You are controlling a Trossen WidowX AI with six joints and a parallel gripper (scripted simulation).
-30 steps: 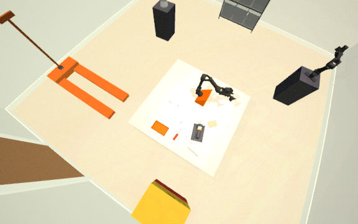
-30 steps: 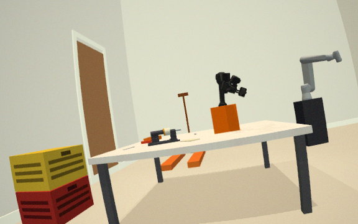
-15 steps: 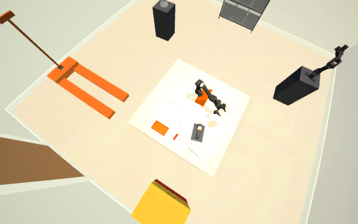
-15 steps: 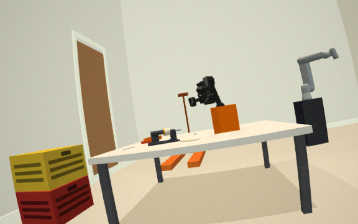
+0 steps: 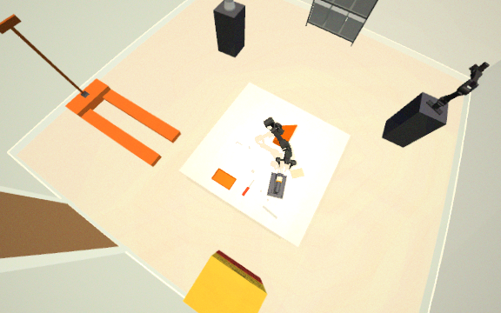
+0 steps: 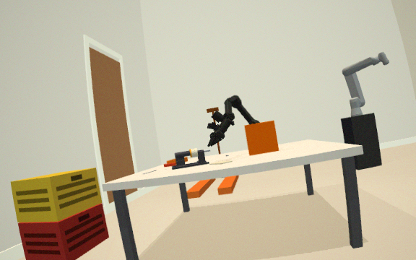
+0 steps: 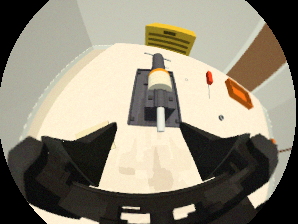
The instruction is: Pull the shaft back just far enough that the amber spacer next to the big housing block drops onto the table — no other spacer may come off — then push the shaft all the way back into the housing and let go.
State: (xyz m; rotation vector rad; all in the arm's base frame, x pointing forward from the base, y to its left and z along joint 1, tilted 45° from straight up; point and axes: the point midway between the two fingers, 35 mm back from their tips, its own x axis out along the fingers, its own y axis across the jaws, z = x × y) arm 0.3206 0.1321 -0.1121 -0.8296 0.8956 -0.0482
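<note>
Right now the grey shaft is 8 cm ahead of my gripper tip and 3 cm below it. Round my gripper tip: beige card (6 cm behind, 14 cm to the left, 10 cm below); white spacer (10 cm ahead, 3 cm below); dark shaft fixture (15 cm ahead, 1 cm to the left, 6 cm below).
</note>
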